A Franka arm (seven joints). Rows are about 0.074 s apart.
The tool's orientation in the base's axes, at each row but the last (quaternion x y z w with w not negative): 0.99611 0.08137 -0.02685 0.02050; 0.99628 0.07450 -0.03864 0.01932; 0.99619 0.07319 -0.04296 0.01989; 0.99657 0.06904 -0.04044 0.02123; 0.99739 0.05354 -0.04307 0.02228; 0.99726 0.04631 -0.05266 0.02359
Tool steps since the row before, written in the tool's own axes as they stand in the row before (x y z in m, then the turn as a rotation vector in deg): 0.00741 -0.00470 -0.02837 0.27 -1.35 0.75; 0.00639 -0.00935 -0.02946 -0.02 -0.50 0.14; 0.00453 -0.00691 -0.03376 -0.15 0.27 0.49; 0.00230 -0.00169 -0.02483 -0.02 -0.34 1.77; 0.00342 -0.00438 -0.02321 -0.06 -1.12 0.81; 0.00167 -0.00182 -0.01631 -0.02 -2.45 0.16
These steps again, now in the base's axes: 0.00796 0.00711 0.02771 0.01 1.34 -0.81; 0.00708 0.01148 0.02853 -0.11 0.48 -0.15; 0.00624 0.00903 0.03298 -0.15 -0.31 -0.47; 0.00396 0.00317 0.02447 -0.20 0.25 -1.77; 0.00485 0.00585 0.02262 -0.25 1.07 -0.85; 0.00316 0.00281 0.01595 -0.27 2.43 -0.26
